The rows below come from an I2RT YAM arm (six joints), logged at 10 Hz.
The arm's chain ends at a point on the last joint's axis. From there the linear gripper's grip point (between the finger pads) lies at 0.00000 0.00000 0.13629 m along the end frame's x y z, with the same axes.
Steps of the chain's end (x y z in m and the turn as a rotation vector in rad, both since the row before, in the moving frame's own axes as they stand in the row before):
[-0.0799 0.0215 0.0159 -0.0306 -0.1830 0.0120]
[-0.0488 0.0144 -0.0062 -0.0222 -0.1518 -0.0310]
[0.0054 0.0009 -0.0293 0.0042 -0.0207 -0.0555]
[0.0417 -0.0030 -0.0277 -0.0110 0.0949 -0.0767]
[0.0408 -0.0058 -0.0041 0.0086 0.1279 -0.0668]
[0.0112 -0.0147 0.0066 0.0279 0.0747 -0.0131]
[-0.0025 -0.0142 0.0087 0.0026 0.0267 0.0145]
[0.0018 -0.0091 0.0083 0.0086 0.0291 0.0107]
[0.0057 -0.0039 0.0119 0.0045 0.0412 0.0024]
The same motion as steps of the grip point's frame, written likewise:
[-0.1047 0.0255 0.0136 -0.0306 -0.1830 0.0120]
[-0.0694 0.0177 -0.0078 -0.0222 -0.1518 -0.0310]
[0.0026 0.0004 -0.0293 0.0042 -0.0207 -0.0555]
[0.0547 -0.0020 -0.0283 -0.0110 0.0949 -0.0767]
[0.0581 -0.0075 -0.0052 0.0086 0.1279 -0.0668]
[0.0213 -0.0186 0.0062 0.0279 0.0747 -0.0131]
[0.0011 -0.0145 0.0087 0.0026 0.0267 0.0145]
[0.0058 -0.0103 0.0082 0.0086 0.0291 0.0107]
[0.0113 -0.0045 0.0118 0.0045 0.0412 0.0024]

